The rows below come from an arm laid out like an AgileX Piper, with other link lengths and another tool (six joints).
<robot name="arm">
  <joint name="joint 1" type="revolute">
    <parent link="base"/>
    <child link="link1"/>
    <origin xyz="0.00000 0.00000 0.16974"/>
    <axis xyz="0 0 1"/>
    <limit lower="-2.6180" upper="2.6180"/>
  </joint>
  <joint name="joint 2" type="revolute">
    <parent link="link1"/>
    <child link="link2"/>
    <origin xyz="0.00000 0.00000 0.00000"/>
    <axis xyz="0 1 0"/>
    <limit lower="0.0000" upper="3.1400"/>
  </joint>
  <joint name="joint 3" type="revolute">
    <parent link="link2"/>
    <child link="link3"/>
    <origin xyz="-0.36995 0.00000 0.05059"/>
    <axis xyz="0 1 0"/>
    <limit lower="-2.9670" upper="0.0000"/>
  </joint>
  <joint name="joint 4" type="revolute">
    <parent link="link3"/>
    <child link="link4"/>
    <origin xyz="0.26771 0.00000 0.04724"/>
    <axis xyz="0.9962 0 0.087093"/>
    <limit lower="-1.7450" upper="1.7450"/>
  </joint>
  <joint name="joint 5" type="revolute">
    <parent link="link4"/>
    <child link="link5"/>
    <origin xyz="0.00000 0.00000 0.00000"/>
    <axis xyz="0 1 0"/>
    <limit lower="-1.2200" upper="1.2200"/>
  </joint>
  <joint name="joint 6" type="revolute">
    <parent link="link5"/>
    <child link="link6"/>
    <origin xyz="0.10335 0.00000 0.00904"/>
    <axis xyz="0.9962 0 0.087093"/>
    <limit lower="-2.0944" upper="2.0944"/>
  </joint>
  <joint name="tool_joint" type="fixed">
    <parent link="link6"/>
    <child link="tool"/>
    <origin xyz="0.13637 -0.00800 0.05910" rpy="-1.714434 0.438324 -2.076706"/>
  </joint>
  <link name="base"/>
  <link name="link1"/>
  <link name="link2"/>
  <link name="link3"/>
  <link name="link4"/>
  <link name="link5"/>
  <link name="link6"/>
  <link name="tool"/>
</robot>
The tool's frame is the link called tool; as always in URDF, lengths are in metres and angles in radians.
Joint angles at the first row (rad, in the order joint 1, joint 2, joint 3, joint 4, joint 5, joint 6):
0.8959 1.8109 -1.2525 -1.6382 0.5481 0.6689
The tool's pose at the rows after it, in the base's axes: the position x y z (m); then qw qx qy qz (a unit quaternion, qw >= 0):
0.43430 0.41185 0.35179 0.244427 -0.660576 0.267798 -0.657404
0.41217 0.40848 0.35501 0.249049 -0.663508 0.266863 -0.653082
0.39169 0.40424 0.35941 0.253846 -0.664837 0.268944 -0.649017
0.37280 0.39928 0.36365 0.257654 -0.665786 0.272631 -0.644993
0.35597 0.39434 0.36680 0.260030 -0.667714 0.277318 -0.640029
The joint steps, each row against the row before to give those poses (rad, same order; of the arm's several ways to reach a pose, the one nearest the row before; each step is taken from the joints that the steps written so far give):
0.0329 -0.0459 0.0565 0.0073 0.0133 0.0083
0.0358 -0.0459 0.0509 0.0119 0.0182 0.0088
0.0364 -0.0443 0.0441 0.0165 0.0220 0.0084
0.0367 -0.0417 0.0384 0.0222 0.0248 0.0047
0.0351 -0.0370 0.0311 0.0305 0.0242 -0.0023

